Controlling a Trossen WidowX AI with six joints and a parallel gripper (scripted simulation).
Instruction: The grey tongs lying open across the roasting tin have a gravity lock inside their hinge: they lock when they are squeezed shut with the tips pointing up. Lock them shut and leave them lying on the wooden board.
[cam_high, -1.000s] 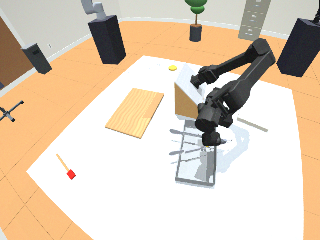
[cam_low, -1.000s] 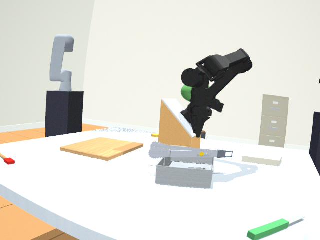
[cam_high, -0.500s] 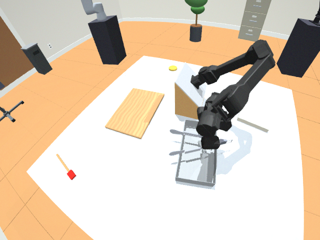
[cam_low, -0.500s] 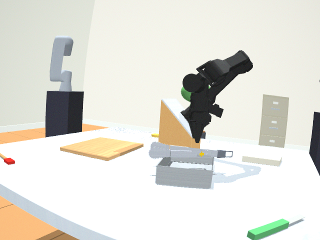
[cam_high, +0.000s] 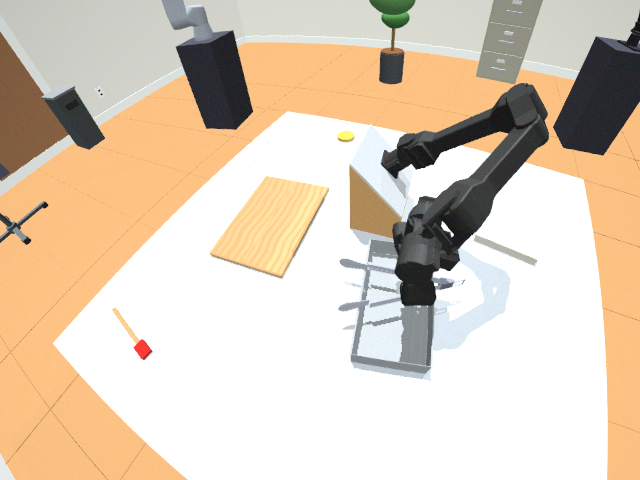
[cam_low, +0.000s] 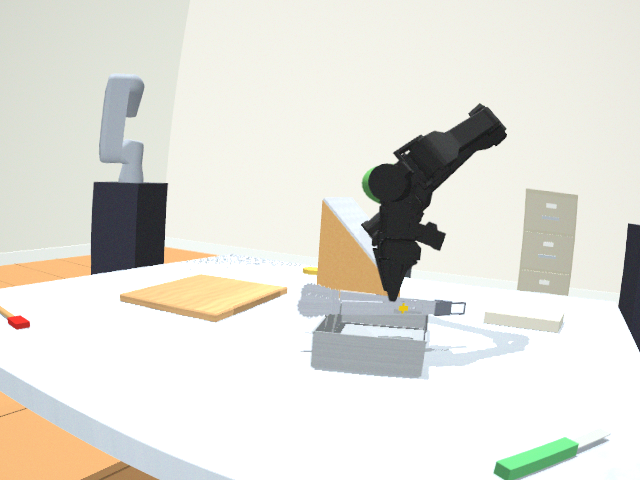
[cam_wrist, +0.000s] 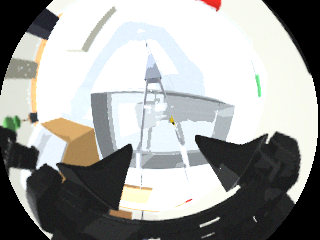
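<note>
The grey roasting tin is 60 mm below my gripper tip, 20 mm ahead of it and 10 mm to the right of it. Round my gripper tip: cream block (280 mm to the left, 270 mm behind, 70 mm below); wooden board (410 mm to the right, 170 mm behind, 80 mm below).
</note>
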